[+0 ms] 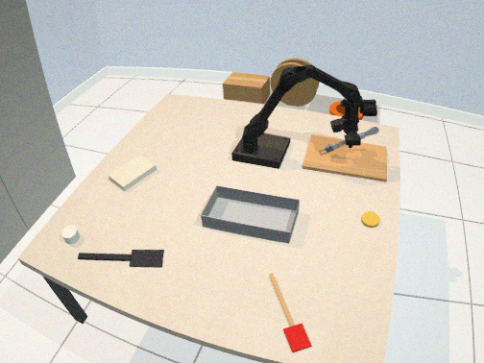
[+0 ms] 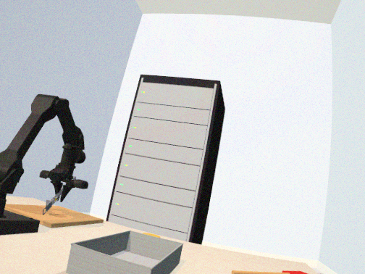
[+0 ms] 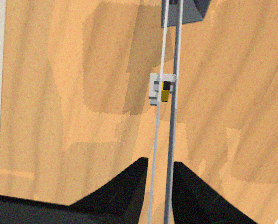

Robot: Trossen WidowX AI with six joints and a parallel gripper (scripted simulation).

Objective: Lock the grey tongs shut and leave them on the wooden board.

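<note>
Now: the wooden board 50 mm below my gripper tip. From my gripper tip the other things lie so: grey roasting tin (410 mm ahead, 340 mm to the right, 30 mm below); yellow disc (360 mm ahead, 80 mm to the left, 50 mm below); yellow lock piece (10 mm ahead, 40 mm to the right, 10 mm above).
</note>
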